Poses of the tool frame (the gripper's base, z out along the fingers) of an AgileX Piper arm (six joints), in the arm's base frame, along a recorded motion.
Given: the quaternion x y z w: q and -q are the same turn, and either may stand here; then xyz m.
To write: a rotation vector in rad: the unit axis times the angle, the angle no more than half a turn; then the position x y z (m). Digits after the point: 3 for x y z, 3 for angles.
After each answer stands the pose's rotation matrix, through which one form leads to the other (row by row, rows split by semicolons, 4 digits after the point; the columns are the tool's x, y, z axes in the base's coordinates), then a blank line. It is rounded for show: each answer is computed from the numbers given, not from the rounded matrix.
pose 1, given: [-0.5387 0.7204 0.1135 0.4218 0.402 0.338 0.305]
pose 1, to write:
[-1.349 1.804 0.284 0.402 0.338 0.305]
-0.0637 -0.8719 0.4855; -0.6804 0.3938 0.6180; -0.7300 -0.2909 -0.6184

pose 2, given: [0.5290 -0.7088 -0.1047 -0.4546 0.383 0.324 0.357]
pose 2, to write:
[-1.305 1.749 0.258 0.383 0.324 0.357]
-0.0269 -0.8452 0.5337; -0.6548 0.4183 0.6295; -0.7553 -0.3326 -0.5647

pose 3, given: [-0.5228 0.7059 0.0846 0.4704 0.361 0.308 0.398]
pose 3, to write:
[-1.281 1.729 0.207 0.361 0.308 0.398]
-0.0109 -0.8176 0.5756; -0.6585 0.4391 0.6113; -0.7525 -0.3724 -0.5432

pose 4, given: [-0.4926 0.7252 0.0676 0.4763 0.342 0.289 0.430]
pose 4, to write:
[-1.204 1.772 0.165 0.342 0.289 0.430]
-0.0610 -0.7789 0.6242; -0.6501 0.5056 0.5673; -0.7574 -0.3712 -0.5371

